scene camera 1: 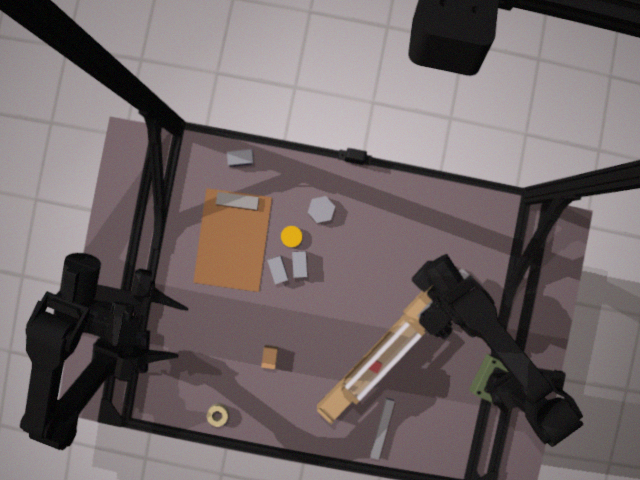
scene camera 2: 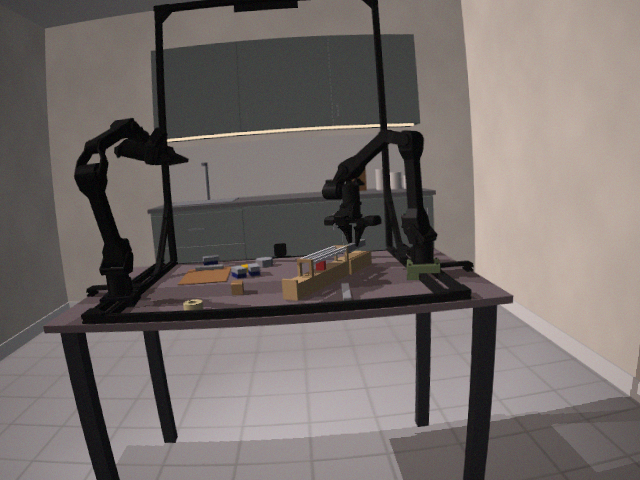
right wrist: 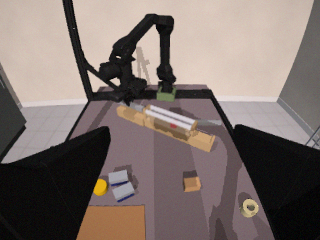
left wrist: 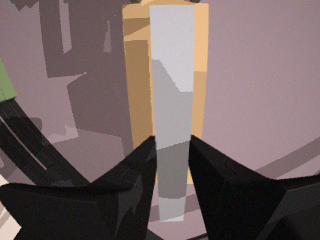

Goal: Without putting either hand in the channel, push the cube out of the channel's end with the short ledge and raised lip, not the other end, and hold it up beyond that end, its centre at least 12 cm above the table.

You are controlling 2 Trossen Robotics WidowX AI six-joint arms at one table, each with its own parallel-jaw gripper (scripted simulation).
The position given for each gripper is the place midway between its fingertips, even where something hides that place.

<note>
In view: the left gripper (scene camera 1: pixel 443 295), the right gripper (scene camera 1: pixel 183 332) and a grey bar (left wrist: pixel 172 36).
The left gripper also shows in scene camera 2 (scene camera 2: pixel 353 246), in the right wrist view (right wrist: pixel 130 104) and in the left wrist view (left wrist: pixel 171 141). The right gripper is seen too in scene camera 2 (scene camera 2: pixel 185 160) and in the right wrist view (right wrist: pixel 173 132).
</note>
